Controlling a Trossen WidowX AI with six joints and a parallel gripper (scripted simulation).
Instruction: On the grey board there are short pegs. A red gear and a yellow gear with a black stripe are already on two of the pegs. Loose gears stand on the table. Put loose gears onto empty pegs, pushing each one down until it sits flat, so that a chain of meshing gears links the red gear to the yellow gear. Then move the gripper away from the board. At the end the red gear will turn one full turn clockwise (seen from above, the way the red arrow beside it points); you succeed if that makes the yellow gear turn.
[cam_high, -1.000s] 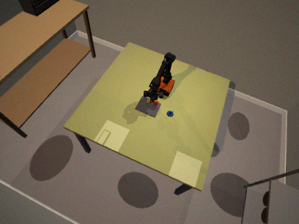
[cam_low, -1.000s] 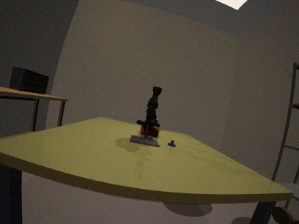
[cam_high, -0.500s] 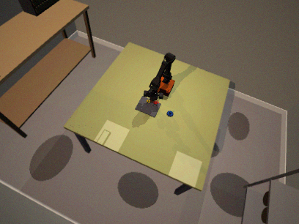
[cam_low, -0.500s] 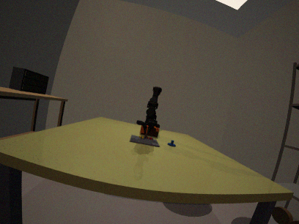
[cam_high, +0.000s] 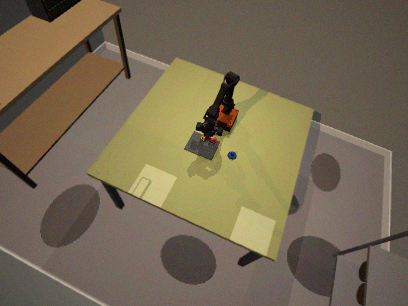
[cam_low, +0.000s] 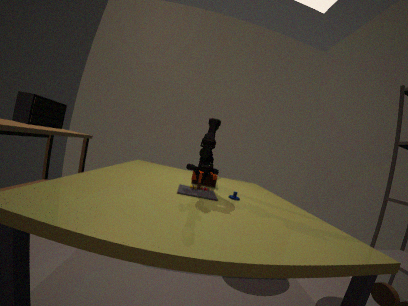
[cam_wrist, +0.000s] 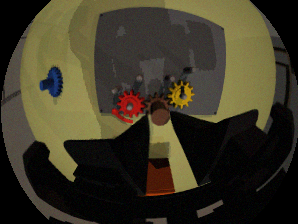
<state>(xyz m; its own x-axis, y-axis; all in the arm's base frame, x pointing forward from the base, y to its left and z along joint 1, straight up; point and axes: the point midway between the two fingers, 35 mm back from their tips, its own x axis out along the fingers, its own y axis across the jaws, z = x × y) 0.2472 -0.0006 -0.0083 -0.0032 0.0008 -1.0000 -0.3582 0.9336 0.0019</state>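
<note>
Right now the red gear is 40 mm to the left of my gripper tip and 30 mm below it. The rest, counted from my gripper tip: blue gear: 20 mm ahead, 220 mm to the left, 20 mm below; grey board: 70 mm ahead, 30 mm below; yellow gear: 30 mm ahead, 30 mm to the right, 20 mm below.
</note>
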